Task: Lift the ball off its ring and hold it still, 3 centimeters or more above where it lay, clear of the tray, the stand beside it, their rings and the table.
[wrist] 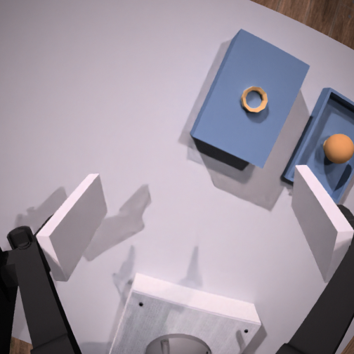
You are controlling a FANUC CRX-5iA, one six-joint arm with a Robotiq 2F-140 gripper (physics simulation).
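Observation:
An orange ball (339,148) sits inside the blue tray (303,145) at the right of the wrist view; its ring is mostly hidden beneath it, and the tray's right part is cut off by the view's edge. The blue stand (227,115), a taller block, is beside the tray, with an empty orange ring (244,105) on its top. My gripper (195,189) is wide open with two pale finger pads and nothing between them. It is above the table, to the lower left of the ball in the view; the right pad overlaps the tray's lower edge in the view.
A light block (190,312) with a large round hole and small dark holes is at the bottom of the view, between the gripper's arms. The pale table (100,90) has a rounded edge, with wooden floor (320,17) past it at the top right. Gripper shadows fall on the table.

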